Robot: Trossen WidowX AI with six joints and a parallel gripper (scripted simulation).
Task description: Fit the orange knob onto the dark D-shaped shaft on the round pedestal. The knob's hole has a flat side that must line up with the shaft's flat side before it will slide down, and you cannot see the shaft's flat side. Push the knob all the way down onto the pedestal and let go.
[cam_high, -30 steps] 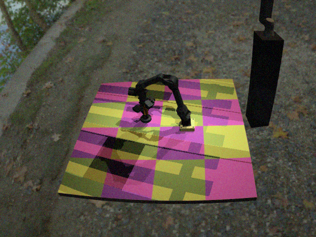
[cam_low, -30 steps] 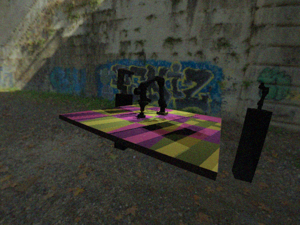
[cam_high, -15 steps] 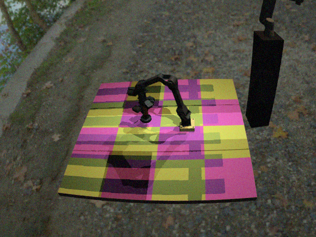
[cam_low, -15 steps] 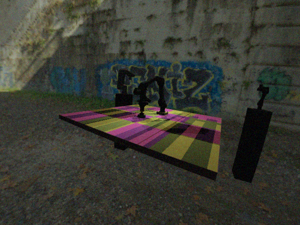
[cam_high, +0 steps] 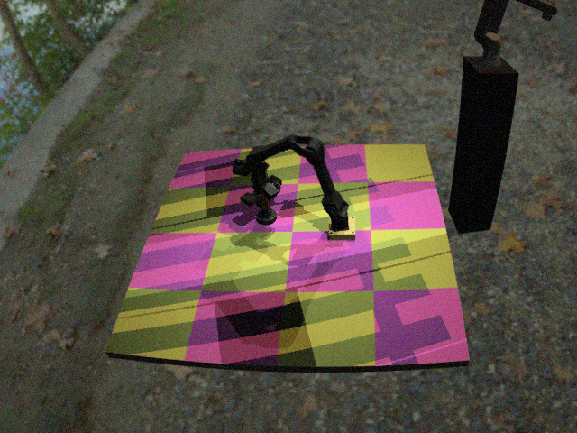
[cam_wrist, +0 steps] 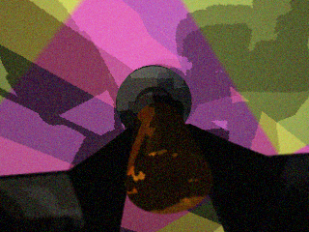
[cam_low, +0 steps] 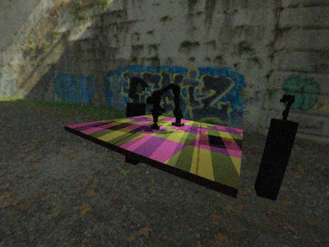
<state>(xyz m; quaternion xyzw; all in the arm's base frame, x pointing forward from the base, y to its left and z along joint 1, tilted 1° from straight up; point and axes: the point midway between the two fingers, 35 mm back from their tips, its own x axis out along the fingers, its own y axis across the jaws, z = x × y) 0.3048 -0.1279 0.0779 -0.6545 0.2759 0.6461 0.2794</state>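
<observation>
Right now my gripper tip is 2 cm below the orange knob. The rest, counted from my gripper tip: pedestal 4 cm below.
</observation>
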